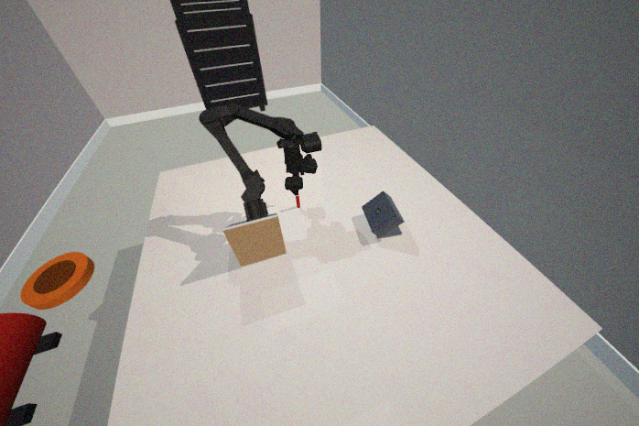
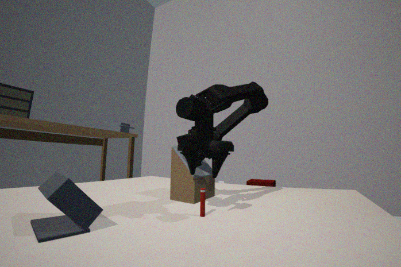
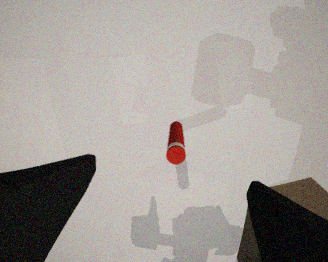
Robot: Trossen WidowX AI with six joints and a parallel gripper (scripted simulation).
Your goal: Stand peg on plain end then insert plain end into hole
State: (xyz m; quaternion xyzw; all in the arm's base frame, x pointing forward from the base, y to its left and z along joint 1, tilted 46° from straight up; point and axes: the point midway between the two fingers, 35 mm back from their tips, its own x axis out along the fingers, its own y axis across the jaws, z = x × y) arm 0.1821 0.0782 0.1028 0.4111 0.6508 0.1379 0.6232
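My gripper tip is 60 mm above the red peg. From my gripper tip the other things lie so: dark sloped panel (260 mm ahead, 230 mm to the right, 50 mm below).
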